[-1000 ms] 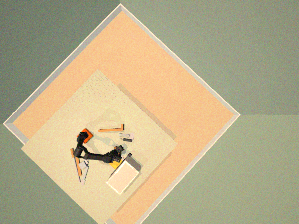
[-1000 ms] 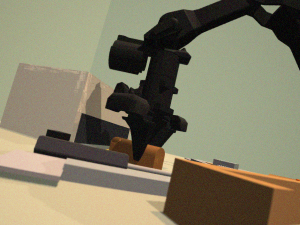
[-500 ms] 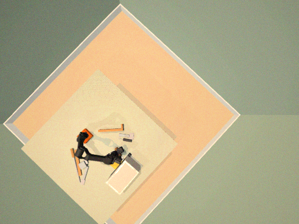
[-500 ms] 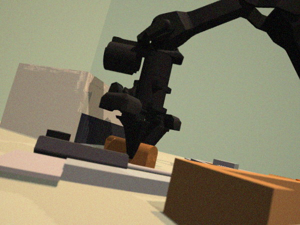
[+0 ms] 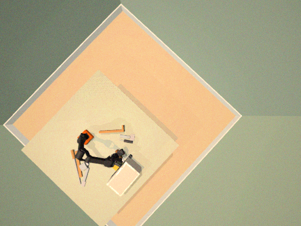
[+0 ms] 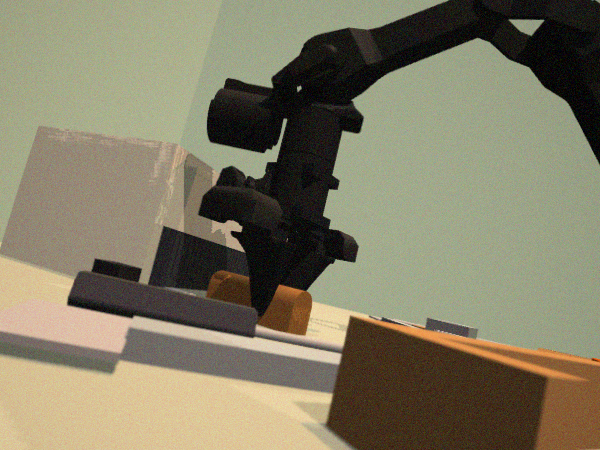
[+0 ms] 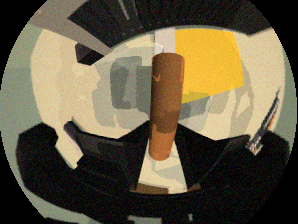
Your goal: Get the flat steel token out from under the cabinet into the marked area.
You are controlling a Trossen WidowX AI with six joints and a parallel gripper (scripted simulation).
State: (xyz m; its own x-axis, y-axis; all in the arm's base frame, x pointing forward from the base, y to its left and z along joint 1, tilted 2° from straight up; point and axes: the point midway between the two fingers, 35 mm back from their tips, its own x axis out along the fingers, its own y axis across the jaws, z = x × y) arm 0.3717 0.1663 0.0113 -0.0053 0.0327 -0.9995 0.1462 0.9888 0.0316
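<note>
My gripper tip is 6 cm past the dark screwdriver and 14 cm to the right of it. Also, from my gripper tip: token 23 cm ahead, 7 cm to the right; then orange stick 18 cm behind, 44 cm to the right.
</note>
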